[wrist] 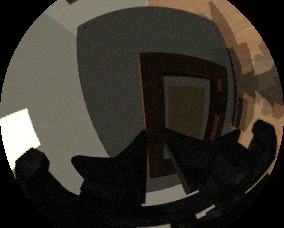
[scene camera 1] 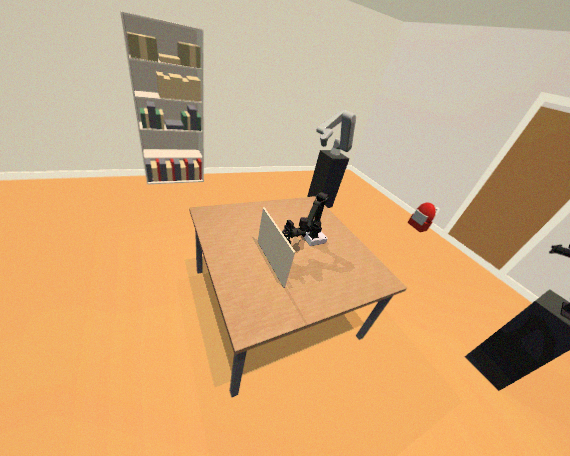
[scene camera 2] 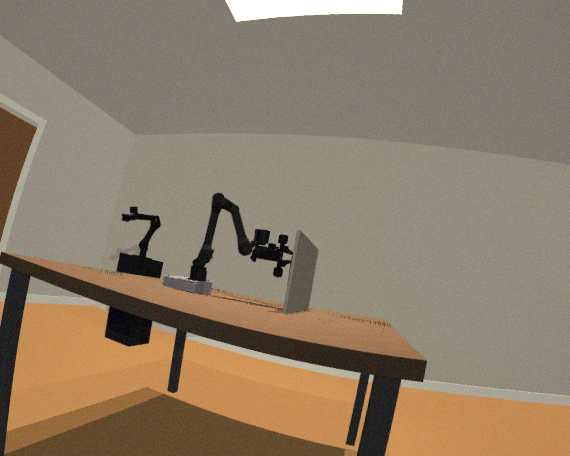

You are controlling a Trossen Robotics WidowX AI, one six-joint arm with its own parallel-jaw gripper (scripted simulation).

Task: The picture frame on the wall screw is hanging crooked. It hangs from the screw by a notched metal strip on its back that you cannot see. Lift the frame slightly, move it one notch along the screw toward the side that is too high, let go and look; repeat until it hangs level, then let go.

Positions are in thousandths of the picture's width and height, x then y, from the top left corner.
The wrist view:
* my gripper: 540, 581
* dark brown picture frame: 657, 414, held by my gripper
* grey wall panel: 382, 208
